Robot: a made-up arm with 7 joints.
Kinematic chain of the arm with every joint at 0, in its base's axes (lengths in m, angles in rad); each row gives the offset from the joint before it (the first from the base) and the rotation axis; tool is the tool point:
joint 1: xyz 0 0 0.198 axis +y
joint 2: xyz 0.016 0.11 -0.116 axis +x
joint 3: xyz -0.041 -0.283 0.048 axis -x
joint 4: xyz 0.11 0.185 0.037 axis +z
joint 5: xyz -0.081 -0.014 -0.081 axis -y
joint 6: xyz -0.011 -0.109 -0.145 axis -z
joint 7: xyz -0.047 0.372 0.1 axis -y
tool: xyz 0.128 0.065 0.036
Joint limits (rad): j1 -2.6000..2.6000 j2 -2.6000..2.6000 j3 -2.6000..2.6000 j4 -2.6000..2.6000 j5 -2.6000..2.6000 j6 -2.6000..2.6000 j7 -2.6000..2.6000
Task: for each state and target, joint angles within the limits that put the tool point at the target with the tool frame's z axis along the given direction. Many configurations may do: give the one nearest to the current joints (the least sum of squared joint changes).
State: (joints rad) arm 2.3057 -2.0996 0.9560 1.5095 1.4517 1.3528 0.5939
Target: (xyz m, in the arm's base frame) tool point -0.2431 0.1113 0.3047 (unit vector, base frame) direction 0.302 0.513 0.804
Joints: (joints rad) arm 2.0256 -2.5905 1.1408 1.1351 1.5323 1.1649 0.6772
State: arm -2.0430 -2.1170 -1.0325 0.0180 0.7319 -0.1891 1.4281
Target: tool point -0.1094 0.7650 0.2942 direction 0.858 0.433 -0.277
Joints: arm -1.8932 -1.8951 -1.6965 -0.4856 0.8263 0.2571 1.4524
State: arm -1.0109 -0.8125 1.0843 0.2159 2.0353 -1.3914 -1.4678
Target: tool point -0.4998 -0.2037 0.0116 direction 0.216 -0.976 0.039
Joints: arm -1.9244 -0.9285 1.2356 -0.4563 1.6848 -2.3639 -1.1268
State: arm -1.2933 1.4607 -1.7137 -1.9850 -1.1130 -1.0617 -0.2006
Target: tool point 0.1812 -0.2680 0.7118 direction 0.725 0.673 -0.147
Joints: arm -1.8367 1.1680 -1.4816 -2.1003 -1.0046 -0.5377 -0.3393
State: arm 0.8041 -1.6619 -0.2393 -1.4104 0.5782 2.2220 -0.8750
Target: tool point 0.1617 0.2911 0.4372 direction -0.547 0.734 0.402
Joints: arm 0.9273 -2.1425 -0.5759 -1.5415 0.3035 1.5542 -0.6996
